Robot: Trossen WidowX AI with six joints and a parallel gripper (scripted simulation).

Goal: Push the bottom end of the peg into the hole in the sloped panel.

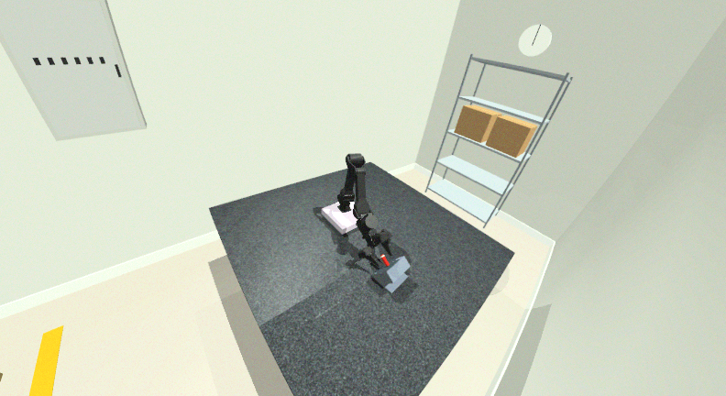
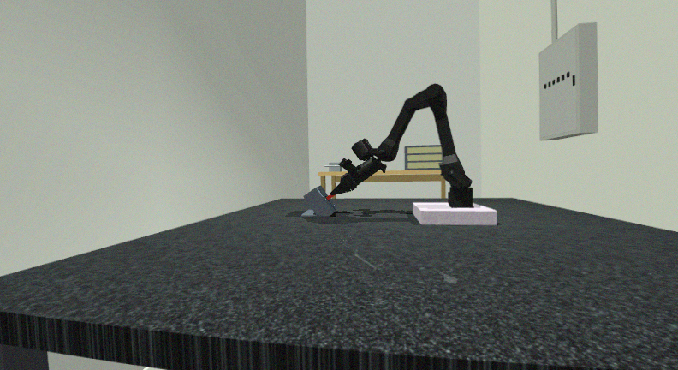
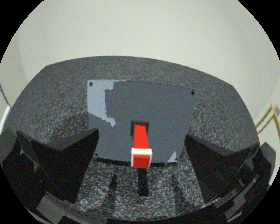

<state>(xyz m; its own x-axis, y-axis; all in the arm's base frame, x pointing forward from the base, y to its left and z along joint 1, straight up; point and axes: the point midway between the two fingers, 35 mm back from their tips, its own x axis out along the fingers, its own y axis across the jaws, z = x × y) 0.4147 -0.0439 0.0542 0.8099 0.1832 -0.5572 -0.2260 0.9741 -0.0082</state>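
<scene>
The red peg lies 1 cm behind my gripper tip. The rest, counted from my gripper tip: sloped grey panel: 4 cm ahead, 1 cm to the left, 3 cm below.
</scene>
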